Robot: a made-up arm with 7 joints.
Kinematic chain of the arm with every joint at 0, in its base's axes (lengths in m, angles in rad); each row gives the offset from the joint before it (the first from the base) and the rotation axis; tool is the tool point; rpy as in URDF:
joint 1: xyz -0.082 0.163 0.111 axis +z
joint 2: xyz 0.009 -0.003 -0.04 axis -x
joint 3: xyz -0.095 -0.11 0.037 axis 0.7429 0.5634 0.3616
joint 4: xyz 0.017 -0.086 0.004 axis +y
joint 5: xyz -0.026 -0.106 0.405 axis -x
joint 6: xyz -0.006 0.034 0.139 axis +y
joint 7: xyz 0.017 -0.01 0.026 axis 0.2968 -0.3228 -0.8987
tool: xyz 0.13 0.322 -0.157 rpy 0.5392 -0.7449 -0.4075
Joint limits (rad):
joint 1: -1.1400..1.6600
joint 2: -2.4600..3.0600
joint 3: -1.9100..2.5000
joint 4: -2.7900..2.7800
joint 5: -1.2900..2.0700
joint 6: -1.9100..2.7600
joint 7: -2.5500..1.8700
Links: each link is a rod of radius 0.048 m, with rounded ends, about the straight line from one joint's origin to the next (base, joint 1, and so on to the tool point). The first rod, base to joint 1, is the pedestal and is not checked.
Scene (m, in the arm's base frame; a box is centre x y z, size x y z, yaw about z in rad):
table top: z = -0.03
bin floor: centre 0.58 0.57 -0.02 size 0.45 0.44 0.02 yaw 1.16
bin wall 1: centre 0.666 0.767 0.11 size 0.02 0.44 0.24 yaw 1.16
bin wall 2: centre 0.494 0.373 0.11 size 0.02 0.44 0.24 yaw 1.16
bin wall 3: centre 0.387 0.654 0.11 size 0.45 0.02 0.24 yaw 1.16
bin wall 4: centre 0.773 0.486 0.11 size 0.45 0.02 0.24 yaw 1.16
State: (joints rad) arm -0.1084 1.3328 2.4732 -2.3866 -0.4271 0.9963 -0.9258
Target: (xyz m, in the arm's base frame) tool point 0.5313 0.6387 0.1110
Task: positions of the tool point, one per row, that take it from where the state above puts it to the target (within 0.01 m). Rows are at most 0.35 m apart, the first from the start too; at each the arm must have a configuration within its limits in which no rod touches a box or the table.
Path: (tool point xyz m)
1: -0.6496 0.6536 0.4732
2: -0.4790 0.7719 0.5272
3: -0.2470 0.8558 0.5516
4: 0.0255 0.8732 0.5331
5: 0.3005 0.8020 0.4673
6: 0.5313 0.6387 0.3589
7: 0.5313 0.6387 0.1111

